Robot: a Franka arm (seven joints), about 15 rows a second.
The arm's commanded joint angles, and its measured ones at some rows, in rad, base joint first. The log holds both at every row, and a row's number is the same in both.
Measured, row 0:
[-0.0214 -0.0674 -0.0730 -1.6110 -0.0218 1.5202 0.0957]
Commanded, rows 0 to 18:
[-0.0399 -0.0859 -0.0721 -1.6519 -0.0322 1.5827 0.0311]
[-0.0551 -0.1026 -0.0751 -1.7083 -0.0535 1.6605 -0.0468]
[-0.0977 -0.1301 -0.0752 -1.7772 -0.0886 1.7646 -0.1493]
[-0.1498 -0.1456 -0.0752 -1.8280 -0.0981 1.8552 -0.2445]
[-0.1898 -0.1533 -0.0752 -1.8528 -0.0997 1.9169 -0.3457]
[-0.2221 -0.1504 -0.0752 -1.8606 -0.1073 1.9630 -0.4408]
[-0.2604 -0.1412 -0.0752 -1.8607 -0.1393 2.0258 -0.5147]
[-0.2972 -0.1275 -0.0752 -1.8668 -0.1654 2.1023 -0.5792]
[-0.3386 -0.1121 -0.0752 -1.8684 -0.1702 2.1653 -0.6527]
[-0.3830 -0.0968 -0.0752 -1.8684 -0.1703 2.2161 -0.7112]
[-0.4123 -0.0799 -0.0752 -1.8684 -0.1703 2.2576 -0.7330]
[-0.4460 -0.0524 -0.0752 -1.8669 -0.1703 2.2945 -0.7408]
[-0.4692 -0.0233 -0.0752 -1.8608 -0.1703 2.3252 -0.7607]
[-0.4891 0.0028 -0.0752 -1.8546 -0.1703 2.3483 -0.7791]
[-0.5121 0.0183 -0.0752 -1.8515 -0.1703 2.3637 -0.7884]
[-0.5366 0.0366 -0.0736 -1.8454 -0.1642 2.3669 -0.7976]
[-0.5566 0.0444 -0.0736 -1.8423 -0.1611 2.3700 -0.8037]
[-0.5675 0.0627 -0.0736 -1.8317 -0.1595 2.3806 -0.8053]
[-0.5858 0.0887 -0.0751 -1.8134 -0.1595 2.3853 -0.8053]
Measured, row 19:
[-0.5445 0.0514 -0.0917 -1.8497 -0.1533 2.3692 -0.7927]
